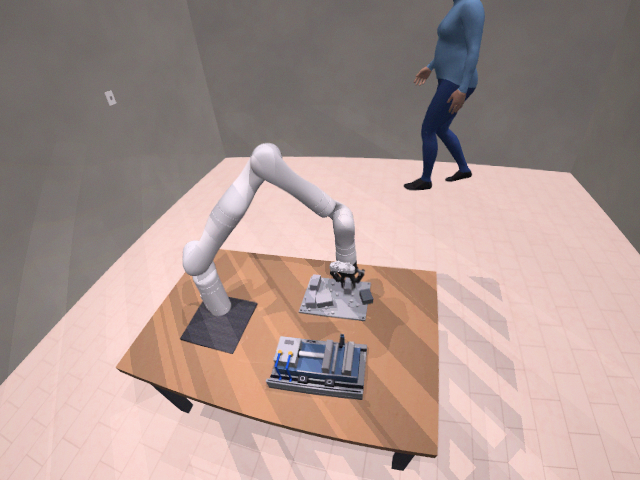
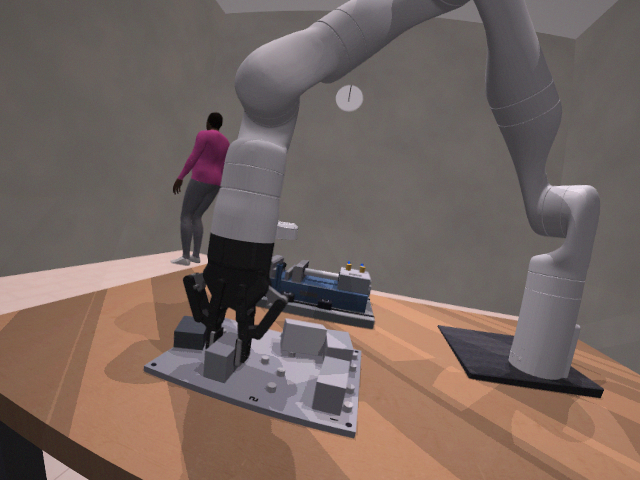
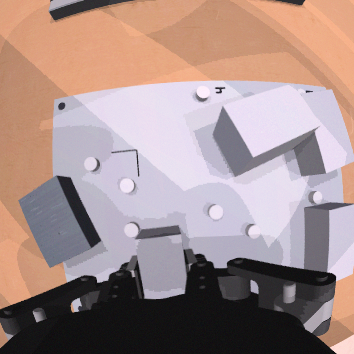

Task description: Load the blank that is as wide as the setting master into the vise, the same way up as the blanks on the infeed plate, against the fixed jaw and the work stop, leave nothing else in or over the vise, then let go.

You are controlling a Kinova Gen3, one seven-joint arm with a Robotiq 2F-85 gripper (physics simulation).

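Frame: origin at the arm's base, x ahead, y left, z up, level; metres.
Seen in the pictures: gripper, fingertip midpoint: (image 1: 348, 288) (image 2: 226, 359) (image 3: 163, 264); arm's base, link origin: (image 1: 220, 306) (image 2: 534, 366).
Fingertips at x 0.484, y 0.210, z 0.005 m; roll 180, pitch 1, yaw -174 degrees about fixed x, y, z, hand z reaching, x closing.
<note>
Offsets run from my fingertips to a thing's middle. "*": to the spot under its first point. Level surfaces: height alone.
My gripper (image 1: 348, 285) (image 2: 225, 347) (image 3: 163, 264) points down and is shut on a grey blank @[dx -0.001, dy +0.003, dz +0.008 m] (image 2: 218, 365) (image 3: 161, 275), its fingers on two opposite sides. The blank is upright, at or very near the infeed plate @[dx -0.040, dy -0.046, dz -0.014 m] (image 1: 351, 311) (image 2: 242, 383) (image 3: 150, 115). Several other light grey blanks stand on the plate, among them a wide one @[dx -0.073, dy -0.093, dz +0.015 m] (image 1: 324, 299) (image 2: 303, 336) (image 3: 270, 122). A darker block @[dx +0.078, dy -0.032, dz +0.002 m] (image 1: 366, 296) (image 2: 189, 332) (image 3: 57, 222) sits at the plate's edge. The vise @[dx -0.018, dy -0.352, dz +0.032 m] (image 1: 310, 373) (image 2: 330, 295) shows no block between its two upright jaws; a dark post @[* dx +0.044, dy -0.284, dz +0.078 m] (image 1: 341, 339) stands beside them.
Small round pegs @[* dx -0.038, dy -0.036, dz -0.002 m] (image 3: 215, 212) stand on the plate between the blanks. The vise is across the table @[dz -0.018 m] (image 1: 248, 384) from the plate, with a grey housing @[* dx -0.112, dy -0.360, dz +0.078 m] (image 1: 287, 349) (image 2: 354, 279) at one end. The arm's dark base mat (image 1: 219, 335) (image 2: 480, 356) lies to one side.
</note>
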